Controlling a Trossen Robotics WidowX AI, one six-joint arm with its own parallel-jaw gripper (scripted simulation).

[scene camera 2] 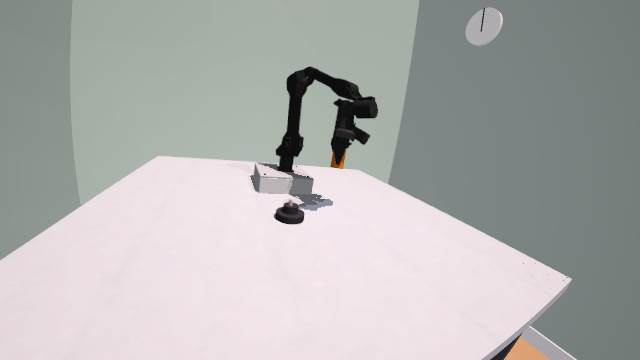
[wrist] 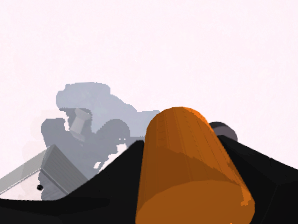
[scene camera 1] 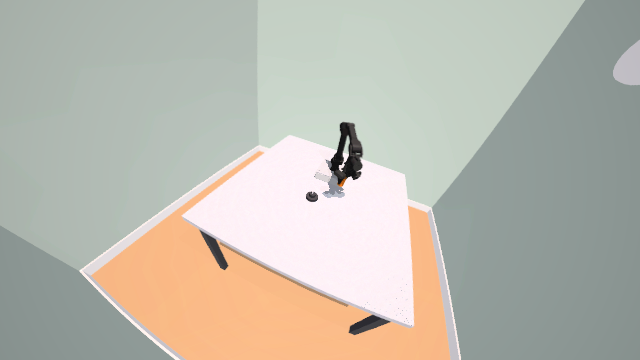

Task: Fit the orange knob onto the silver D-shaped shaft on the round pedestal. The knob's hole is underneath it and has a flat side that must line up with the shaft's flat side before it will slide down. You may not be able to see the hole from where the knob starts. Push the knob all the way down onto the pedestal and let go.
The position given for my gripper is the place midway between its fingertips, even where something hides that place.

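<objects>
My gripper [scene camera 2: 337, 164] is holding an orange knob [wrist: 184, 166].
</objects>
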